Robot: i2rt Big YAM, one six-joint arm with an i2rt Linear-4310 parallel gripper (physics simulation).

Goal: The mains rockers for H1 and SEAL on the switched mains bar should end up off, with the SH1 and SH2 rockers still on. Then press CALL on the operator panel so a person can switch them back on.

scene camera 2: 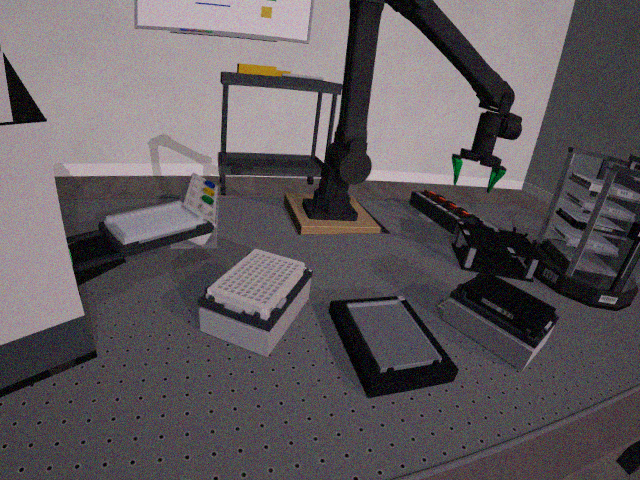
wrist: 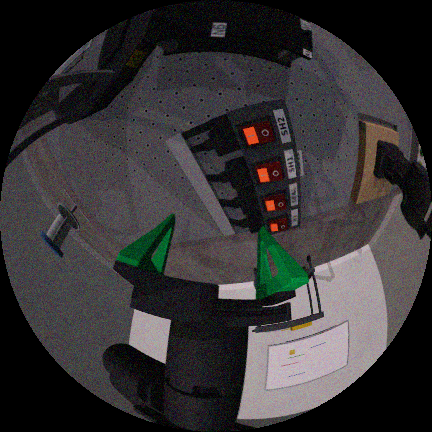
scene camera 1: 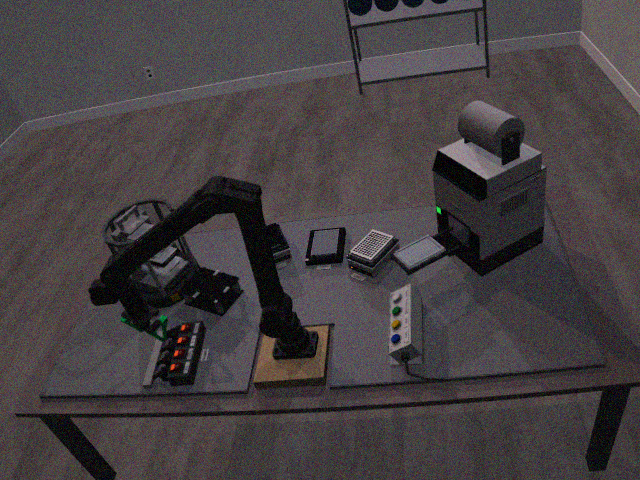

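Seen in the pictures: gripper, between the fingertips: (scene camera 2: 471,188) (wrist: 217,223) (scene camera 1: 153,335); arm's base, origin of its link: (scene camera 2: 329,212) (wrist: 385,158) (scene camera 1: 296,347).
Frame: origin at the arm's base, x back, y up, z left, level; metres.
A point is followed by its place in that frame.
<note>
The switched mains bar (scene camera 1: 193,356) {x 0.044, y 0.024, z 0.290 m} (scene camera 2: 434,210) {x -0.002, y 0.014, z 0.294 m} (wrist: 265,152) {x -0.034, y 0.026, z 0.337 m} lies at the table's left in scene camera 1. Its four rockers run from the back to the front edge: SH2 (wrist: 258,134) {x -0.060, y 0.036, z 0.343 m}, SH1 (wrist: 269,173) {x -0.011, y 0.036, z 0.339 m}, SEAL (wrist: 275,204) {x 0.039, y 0.036, z 0.334 m} and H1 (wrist: 278,226) {x 0.088, y 0.036, z 0.329 m}. All four glow orange on the side away from the O mark. My gripper (scene camera 1: 144,329) {x 0.009, y 0.079, z 0.406 m} (scene camera 2: 472,187) {x 0.009, y 0.079, z 0.406 m} (wrist: 217,223) {x 0.009, y 0.079, z 0.406 m} is open and empty, above the bar's plug side and apart from it. The operator panel (scene camera 1: 407,330) {x 0.017, y 0.064, z -0.313 m} (scene camera 2: 192,195) {x -0.076, y 0.064, z -0.312 m}, right of the arm base, has white, green, yellow and blue buttons; its labels are unreadable.
A black N6 nest (scene camera 1: 214,290) {x -0.203, y 0.046, z 0.284 m} (scene camera 2: 496,253) {x -0.202, y -0.009, z 0.356 m} (wrist: 200,37) {x -0.216, y -0.009, z 0.359 m} stands behind the bar, with a round plate carousel (scene camera 2: 553,281) {x -0.346, y 0.003, z 0.392 m} beside it. The wooden arm base (scene camera 1: 268,369) {x 0.077, y 0.001, z 0.067 m} (scene camera 2: 336,226) {x -0.072, y -0.004, z -0.002 m} (wrist: 365,160) {x 0.008, y -0.004, z 0.102 m} is between bar and panel. A large instrument (scene camera 1: 509,222) {x -0.307, y 0.134, z -0.616 m} stands back right.
</note>
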